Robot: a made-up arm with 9 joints. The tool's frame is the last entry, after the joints.
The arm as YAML. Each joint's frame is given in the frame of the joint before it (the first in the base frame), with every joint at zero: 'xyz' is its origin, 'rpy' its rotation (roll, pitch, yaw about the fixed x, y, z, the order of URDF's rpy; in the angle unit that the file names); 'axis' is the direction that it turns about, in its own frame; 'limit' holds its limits. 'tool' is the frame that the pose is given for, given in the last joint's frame.
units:
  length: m
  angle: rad
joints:
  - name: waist
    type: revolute
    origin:
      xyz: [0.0, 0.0, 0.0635]
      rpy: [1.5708, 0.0, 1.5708]
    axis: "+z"
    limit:
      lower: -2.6
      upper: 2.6
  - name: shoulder
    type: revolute
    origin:
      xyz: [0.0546, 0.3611, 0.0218]
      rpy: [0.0, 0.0, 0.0]
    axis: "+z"
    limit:
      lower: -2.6
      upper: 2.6
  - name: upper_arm
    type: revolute
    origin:
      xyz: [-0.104, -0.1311, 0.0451]
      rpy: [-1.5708, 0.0, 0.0]
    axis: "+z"
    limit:
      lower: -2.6
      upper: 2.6
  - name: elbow
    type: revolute
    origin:
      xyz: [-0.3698, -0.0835, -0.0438]
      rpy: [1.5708, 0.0, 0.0]
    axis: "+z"
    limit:
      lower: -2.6
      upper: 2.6
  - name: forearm
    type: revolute
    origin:
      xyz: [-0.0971, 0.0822, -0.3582]
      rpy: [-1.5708, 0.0, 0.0]
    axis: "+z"
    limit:
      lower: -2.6
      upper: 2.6
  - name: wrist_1
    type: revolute
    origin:
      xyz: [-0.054, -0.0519, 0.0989]
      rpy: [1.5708, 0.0, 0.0]
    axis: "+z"
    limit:
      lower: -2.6
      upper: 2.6
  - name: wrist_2
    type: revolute
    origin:
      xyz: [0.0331, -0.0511, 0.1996]
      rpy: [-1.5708, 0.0, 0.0]
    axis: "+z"
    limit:
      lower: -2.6
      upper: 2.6
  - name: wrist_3
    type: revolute
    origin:
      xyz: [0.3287, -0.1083, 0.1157]
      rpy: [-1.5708, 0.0, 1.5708]
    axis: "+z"
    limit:
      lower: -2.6
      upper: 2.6
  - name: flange
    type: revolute
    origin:
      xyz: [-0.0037, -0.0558, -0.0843]
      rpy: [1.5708, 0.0, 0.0]
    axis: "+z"
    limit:
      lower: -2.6
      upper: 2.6
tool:
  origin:
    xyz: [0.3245, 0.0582, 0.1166]
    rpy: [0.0, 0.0, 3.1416]
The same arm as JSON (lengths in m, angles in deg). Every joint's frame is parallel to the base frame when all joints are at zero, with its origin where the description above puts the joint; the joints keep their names.
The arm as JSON. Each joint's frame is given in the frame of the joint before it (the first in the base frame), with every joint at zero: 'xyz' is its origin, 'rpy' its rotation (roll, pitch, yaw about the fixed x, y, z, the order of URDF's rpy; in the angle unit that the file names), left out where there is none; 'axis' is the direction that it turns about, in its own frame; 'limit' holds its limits. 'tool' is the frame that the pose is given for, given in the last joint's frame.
{"units": {"length": "m", "angle": "deg"}, "joints": [{"name": "waist", "type": "revolute", "origin": {"xyz": [0.0, 0.0, 0.0635]}, "axis": "+x", "limit": {"lower": -148.97, "upper": 148.97}}, {"name": "shoulder", "type": "revolute", "origin": {"xyz": [0.0218, 0.0546, 0.3611]}, "axis": "+x", "limit": {"lower": -148.97, "upper": 148.97}}, {"name": "upper_arm", "type": "revolute", "origin": {"xyz": [0.0451, -0.104, -0.1311]}, "axis": "+z", "limit": {"lower": -148.97, "upper": 148.97}}, {"name": "elbow", "type": "revolute", "origin": {"xyz": [0.0835, -0.3698, -0.0438]}, "axis": "+x", "limit": {"lower": -148.97, "upper": 148.97}}, {"name": "forearm", "type": "revolute", "origin": {"xyz": [-0.3582, -0.0971, 0.0822]}, "axis": "+z", "limit": {"lower": -148.97, "upper": 148.97}}, {"name": "wrist_1", "type": "revolute", "origin": {"xyz": [0.0519, -0.054, 0.0989]}, "axis": "+x", "limit": {"lower": -148.97, "upper": 148.97}}, {"name": "wrist_2", "type": "revolute", "origin": {"xyz": [0.1996, 0.0331, -0.0511]}, "axis": "+z", "limit": {"lower": -148.97, "upper": 148.97}}, {"name": "wrist_3", "type": "revolute", "origin": {"xyz": [0.1083, 0.3287, 0.1157]}, "axis": "-y", "limit": {"lower": -148.97, "upper": 148.97}}, {"name": "flange", "type": "revolute", "origin": {"xyz": [0.0037, 0.0843, 0.0558]}, "axis": "+z", "limit": {"lower": -148.97, "upper": 148.97}}], "tool": {"origin": {"xyz": [-0.3245, -0.0582, 0.1166], "rpy": [0.0, 0.0, 0.0]}}}
